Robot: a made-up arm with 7 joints.
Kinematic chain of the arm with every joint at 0, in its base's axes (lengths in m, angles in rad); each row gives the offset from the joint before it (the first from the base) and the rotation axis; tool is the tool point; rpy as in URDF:
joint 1: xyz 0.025 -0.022 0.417 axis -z
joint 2: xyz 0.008 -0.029 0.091 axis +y
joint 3: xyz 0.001 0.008 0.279 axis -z
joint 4: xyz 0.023 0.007 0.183 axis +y
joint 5: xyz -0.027 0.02 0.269 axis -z
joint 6: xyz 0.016 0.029 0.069 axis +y
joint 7: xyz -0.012 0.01 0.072 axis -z
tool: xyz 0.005 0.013 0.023 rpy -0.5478 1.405 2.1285
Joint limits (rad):
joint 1: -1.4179..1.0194
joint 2: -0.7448..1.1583
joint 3: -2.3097..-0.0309
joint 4: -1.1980..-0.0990
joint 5: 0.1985..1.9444
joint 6: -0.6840..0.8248
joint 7: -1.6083..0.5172
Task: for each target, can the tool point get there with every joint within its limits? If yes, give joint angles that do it. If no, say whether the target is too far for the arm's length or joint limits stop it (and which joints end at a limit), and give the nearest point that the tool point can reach.
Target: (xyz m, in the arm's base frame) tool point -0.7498 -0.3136 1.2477
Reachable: no: too far | nearest point -0.5853 -0.2517 1.1184 | short by 0.218 m
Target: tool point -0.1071 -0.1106 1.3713
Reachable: yes | joints 0.2659 0.0098 -1.0956 -0.4352 0.4985 0.1563 -0.1480
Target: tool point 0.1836 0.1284 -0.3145
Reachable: no: joint limits stop it (at a limit: joint 2, joint 3, joint 4, joint 5, joint 6, joint 7) | nearest point 0.5423 0.4686 0.4785 | short by 0.934 m
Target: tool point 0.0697 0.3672 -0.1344
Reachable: no: joint limits stop it (at a limit: joint 1, joint 2, joint 3, joint 4, joint 5, joint 6, joint 7) | nearest point 0.3630 0.6057 0.4785 | short by 0.720 m
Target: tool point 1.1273 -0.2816 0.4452
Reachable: no: too far | nearest point 0.8186 -0.2089 0.6004 | short by 0.353 m
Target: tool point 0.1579 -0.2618 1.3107
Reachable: yes | joints -0.7841 -0.0913 -1.7363 -0.6845 1.2851 -0.0411 -1.2223
